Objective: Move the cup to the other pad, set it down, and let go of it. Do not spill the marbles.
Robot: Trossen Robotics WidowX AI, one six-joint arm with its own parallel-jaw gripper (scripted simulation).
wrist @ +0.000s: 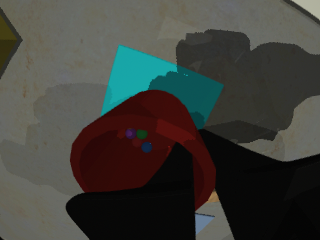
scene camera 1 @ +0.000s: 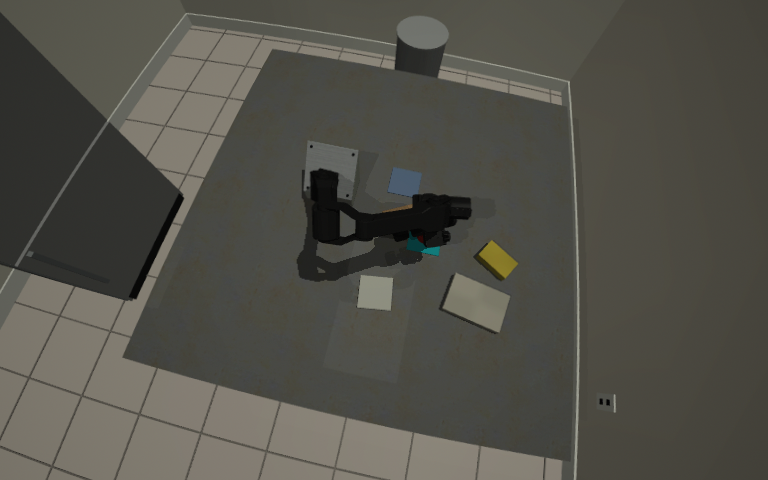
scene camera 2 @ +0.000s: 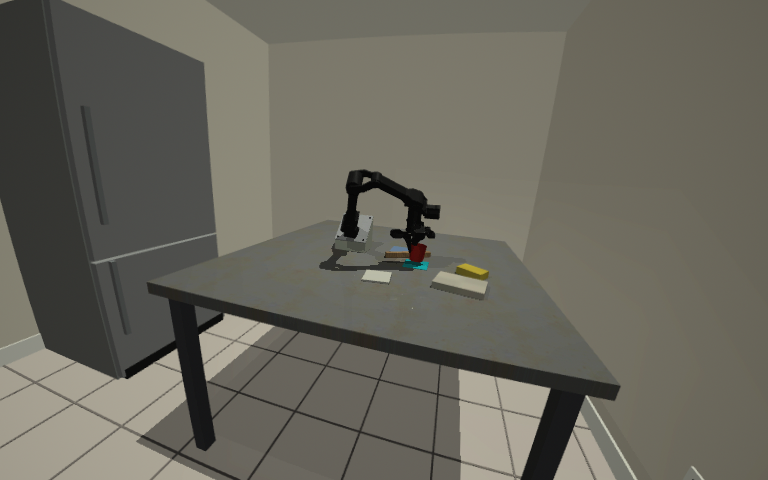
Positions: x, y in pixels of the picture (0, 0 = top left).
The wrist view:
gripper: 192, 136
red cup: 102, 159
teal pad: 133, 71
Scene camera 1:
pale square: 375, 293
blue pad: 404, 182
